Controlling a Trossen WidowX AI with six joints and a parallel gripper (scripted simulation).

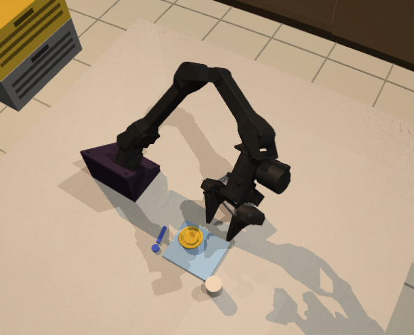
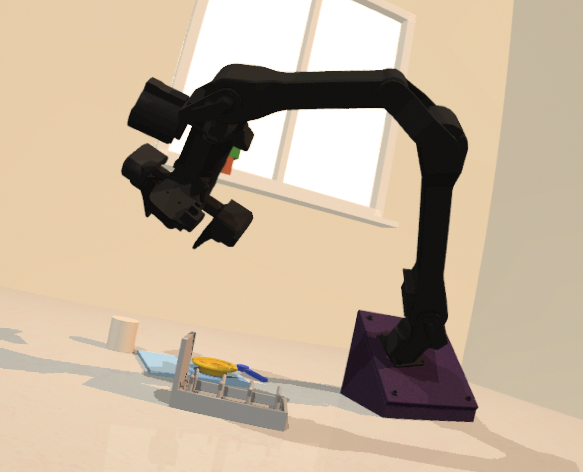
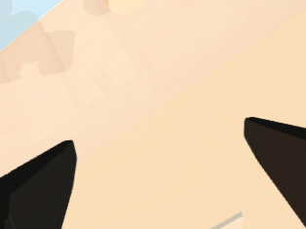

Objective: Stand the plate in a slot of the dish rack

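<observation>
Now: the yellow plate 10 cm behind my gripper tip, 3 cm to the left of it and 18 cm below it. The rest, counted from my gripper tip: blue spoon: 18 cm behind, 2 cm to the right, 20 cm below; cream cup: 2 cm ahead, 8 cm to the right, 18 cm below; light blue mat: 7 cm behind, 20 cm below.
</observation>
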